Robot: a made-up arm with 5 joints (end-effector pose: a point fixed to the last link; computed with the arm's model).
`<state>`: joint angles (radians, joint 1 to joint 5).
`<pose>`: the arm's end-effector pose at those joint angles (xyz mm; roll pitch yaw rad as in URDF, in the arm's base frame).
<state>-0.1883 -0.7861 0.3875 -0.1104 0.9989</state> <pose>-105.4 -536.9 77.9 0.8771 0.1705 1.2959</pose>
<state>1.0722 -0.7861 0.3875 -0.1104 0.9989</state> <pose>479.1 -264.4 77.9 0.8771 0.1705 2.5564</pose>
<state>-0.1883 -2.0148 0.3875 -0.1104 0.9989</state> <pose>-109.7 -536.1 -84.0 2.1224 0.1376 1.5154</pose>
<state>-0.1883 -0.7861 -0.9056 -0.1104 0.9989</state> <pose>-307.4 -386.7 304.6 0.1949 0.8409 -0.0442</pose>
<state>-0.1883 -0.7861 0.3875 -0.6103 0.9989</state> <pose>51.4 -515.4 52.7 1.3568 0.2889 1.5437</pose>
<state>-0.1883 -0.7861 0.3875 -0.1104 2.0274</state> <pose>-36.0 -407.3 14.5 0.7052 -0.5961 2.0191</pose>
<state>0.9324 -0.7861 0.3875 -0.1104 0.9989</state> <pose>437.6 -328.5 77.9 0.8771 0.1705 2.4166</pose>
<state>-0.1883 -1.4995 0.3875 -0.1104 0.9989</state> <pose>-83.4 -541.1 -17.6 1.6023 0.1851 1.4300</pose>
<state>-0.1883 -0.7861 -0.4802 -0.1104 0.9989</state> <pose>-263.2 -478.7 244.0 0.5780 0.7136 0.5296</pose>
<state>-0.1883 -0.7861 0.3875 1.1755 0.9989</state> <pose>-400.3 -494.8 -171.6 -0.2150 -0.4570 1.0824</pose>
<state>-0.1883 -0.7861 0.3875 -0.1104 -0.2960</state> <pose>-223.8 -496.0 229.1 0.0683 0.8872 -0.0466</pose>
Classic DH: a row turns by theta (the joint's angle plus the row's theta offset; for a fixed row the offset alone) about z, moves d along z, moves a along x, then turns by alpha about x. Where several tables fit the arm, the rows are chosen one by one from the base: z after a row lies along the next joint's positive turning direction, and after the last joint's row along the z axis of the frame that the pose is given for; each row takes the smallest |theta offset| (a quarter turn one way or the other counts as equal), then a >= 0, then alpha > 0; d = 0 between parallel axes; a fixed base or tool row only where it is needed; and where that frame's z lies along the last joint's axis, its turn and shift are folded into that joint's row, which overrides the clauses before.
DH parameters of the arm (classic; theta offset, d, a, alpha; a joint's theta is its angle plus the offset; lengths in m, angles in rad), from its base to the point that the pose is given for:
joint 1: 0 0 -0.12 1.5708
joint 2: 0 0.28 -0.06 -1.5708
joint 3: 0 -0.08 0.22 1.5708
joint 4: 0 0.12 -0.29 -1.5708
joint 5: 0.7419 0 -0.1628 0
tool (fixed): -0.7419 0.19 0 0

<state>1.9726 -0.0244 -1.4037 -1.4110 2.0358</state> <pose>748.0 3.7 90.5 1.3990 -0.4350 2.2165</pose>
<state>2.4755 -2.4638 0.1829 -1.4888 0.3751</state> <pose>462.3 238.0 -457.3 -2.9102 -0.7997 -1.2328</pose>
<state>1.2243 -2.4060 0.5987 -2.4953 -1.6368</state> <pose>-243.5 -407.7 -319.1 1.2799 0.4511 -0.8352</pose>
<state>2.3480 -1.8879 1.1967 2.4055 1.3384</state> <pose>488.6 -290.6 -148.2 0.3262 -1.0587 2.7611</pose>
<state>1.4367 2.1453 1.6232 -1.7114 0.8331</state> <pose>-231.9 -351.2 69.3 -1.5371 0.2572 1.2989</pose>
